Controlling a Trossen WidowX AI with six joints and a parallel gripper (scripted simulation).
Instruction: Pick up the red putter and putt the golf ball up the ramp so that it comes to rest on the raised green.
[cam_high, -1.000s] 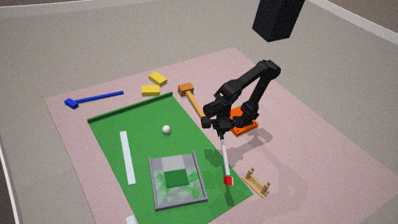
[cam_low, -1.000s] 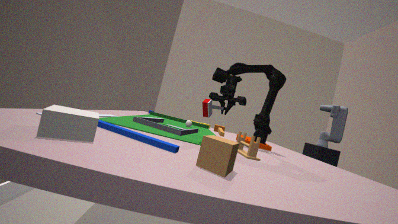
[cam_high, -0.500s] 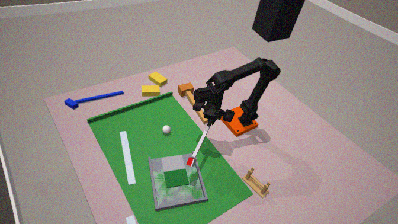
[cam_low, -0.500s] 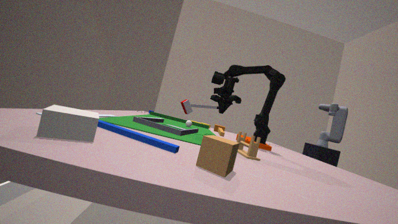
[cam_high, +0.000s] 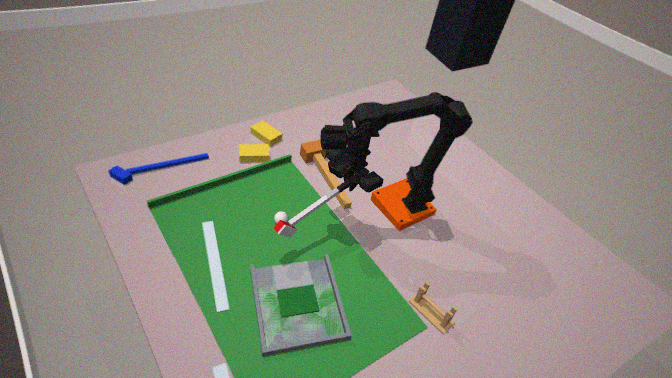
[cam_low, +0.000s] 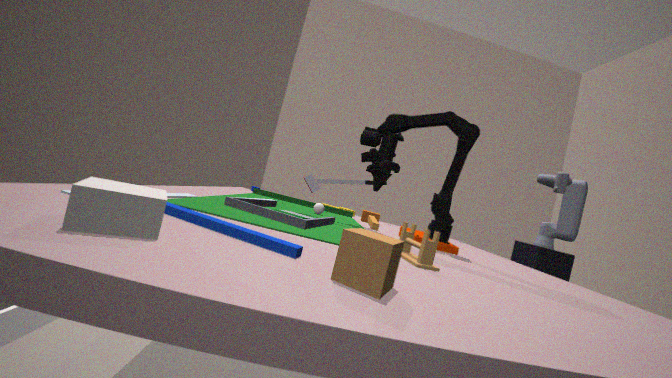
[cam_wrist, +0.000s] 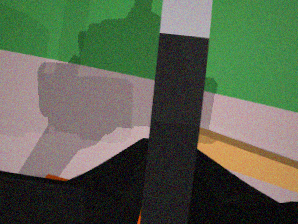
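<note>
The red putter lies 11 cm ahead of my gripper tip and 3 cm to the left of it. The rest, counted from my gripper tip: white golf ball: 19 cm ahead, 11 cm below, 6 cm to the right; then green mat: 24 cm ahead, 14 cm below, 7 cm to the left; then wooden rack: 38 cm to the left, 11 cm below, 7 cm behind.
</note>
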